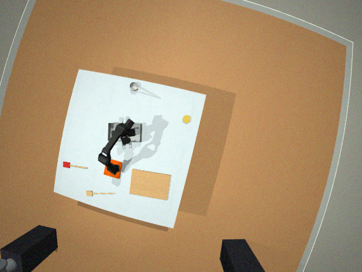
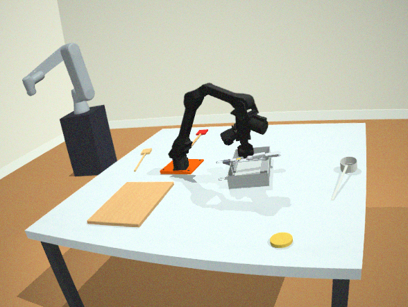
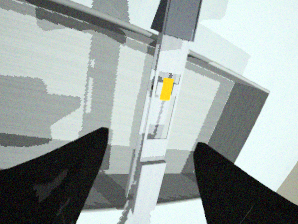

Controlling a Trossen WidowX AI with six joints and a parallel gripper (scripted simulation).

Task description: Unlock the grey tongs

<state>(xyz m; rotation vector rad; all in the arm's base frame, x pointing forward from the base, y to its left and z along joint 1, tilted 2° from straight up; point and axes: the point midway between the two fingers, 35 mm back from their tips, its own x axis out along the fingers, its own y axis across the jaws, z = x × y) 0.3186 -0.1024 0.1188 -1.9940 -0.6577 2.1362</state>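
Right now the yellow lock piece is 3 cm below my gripper tip, 3 cm behind it and 1 cm to the left of it. The rest, counted from my gripper tip: grey roasting tin (7 cm below, 2 cm ahead, 1 cm to the left); wooden board (44 cm behind, 24 cm to the right, 9 cm below); yellow disc (53 cm to the right, 17 cm ahead, 8 cm below).
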